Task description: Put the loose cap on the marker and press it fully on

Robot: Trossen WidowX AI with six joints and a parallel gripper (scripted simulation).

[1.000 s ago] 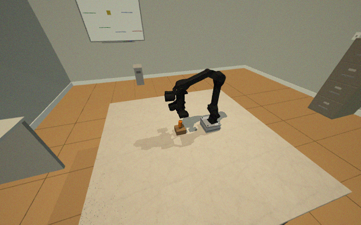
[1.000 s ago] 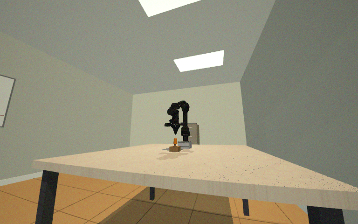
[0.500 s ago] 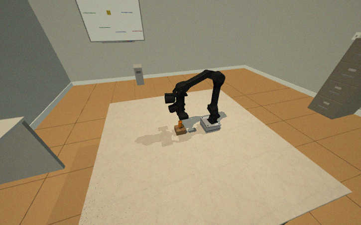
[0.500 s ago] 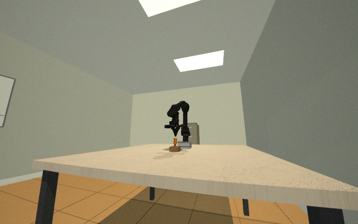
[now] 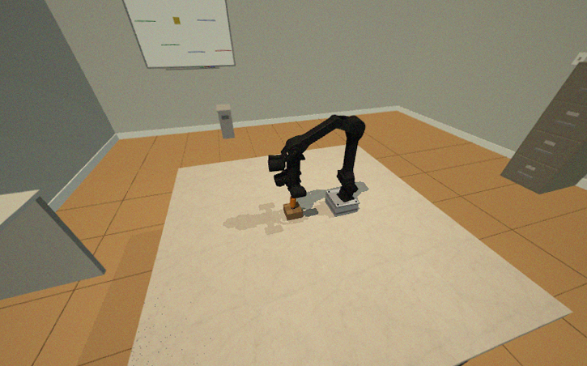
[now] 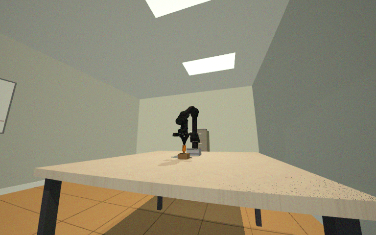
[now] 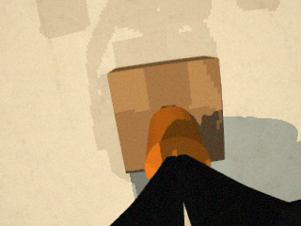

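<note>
The orange cap is 2 cm below my gripper tip. Round my gripper tip: brown holder block (9 cm below).
</note>
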